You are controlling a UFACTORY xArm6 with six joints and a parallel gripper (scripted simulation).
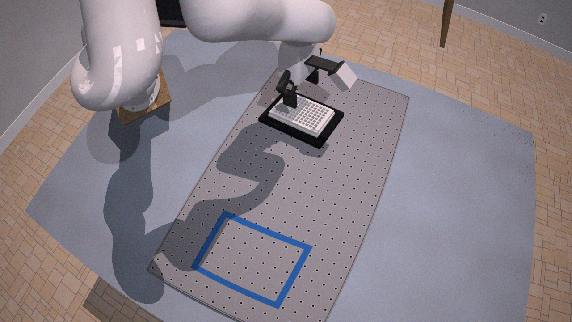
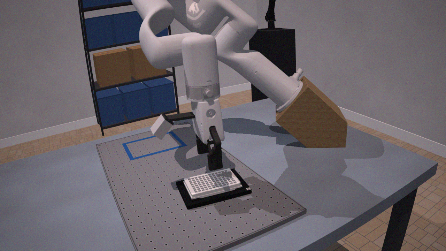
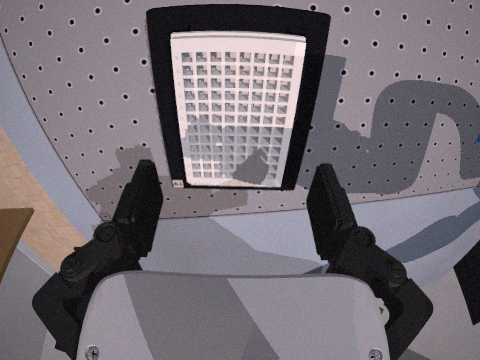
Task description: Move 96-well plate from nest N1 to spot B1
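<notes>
Right now the white 96-well plate is 7 cm below my hand. The rest, counted from my hand: black plate nest: 9 cm below.
</notes>
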